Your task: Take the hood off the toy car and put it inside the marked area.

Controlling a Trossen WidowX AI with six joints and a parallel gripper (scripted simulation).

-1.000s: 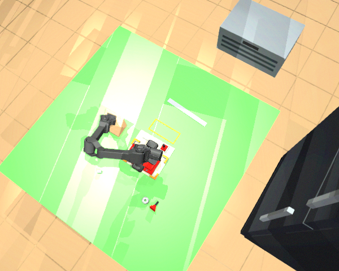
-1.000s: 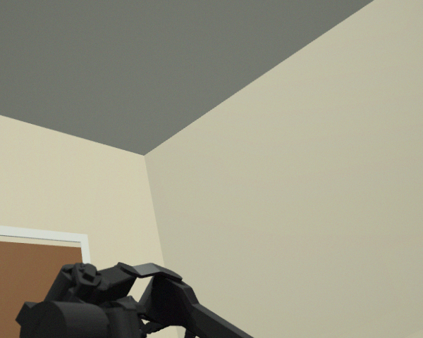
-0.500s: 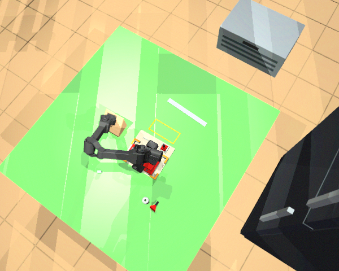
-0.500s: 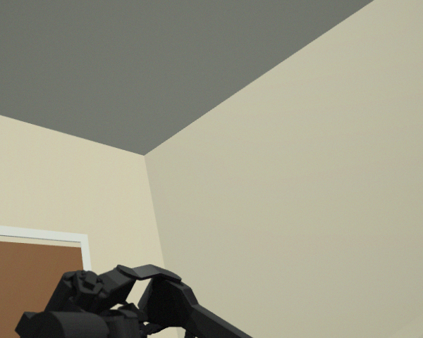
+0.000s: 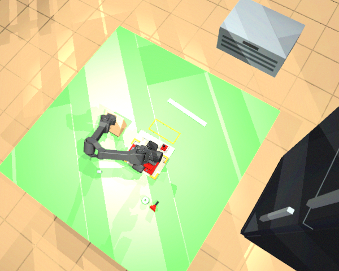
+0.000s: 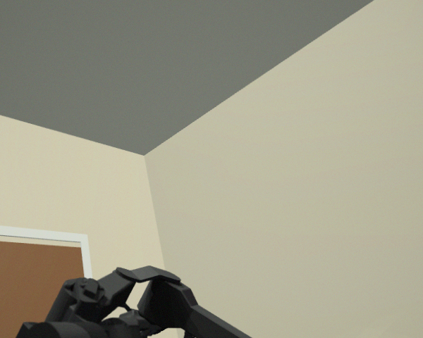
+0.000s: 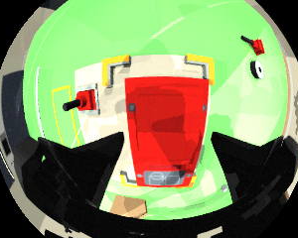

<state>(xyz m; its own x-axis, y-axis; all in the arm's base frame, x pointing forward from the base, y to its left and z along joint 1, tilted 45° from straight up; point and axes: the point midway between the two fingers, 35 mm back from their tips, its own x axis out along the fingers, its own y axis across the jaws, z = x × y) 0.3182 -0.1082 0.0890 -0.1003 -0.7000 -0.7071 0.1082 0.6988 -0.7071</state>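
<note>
Now: gripper tip 2 cm above the red hood.
</note>
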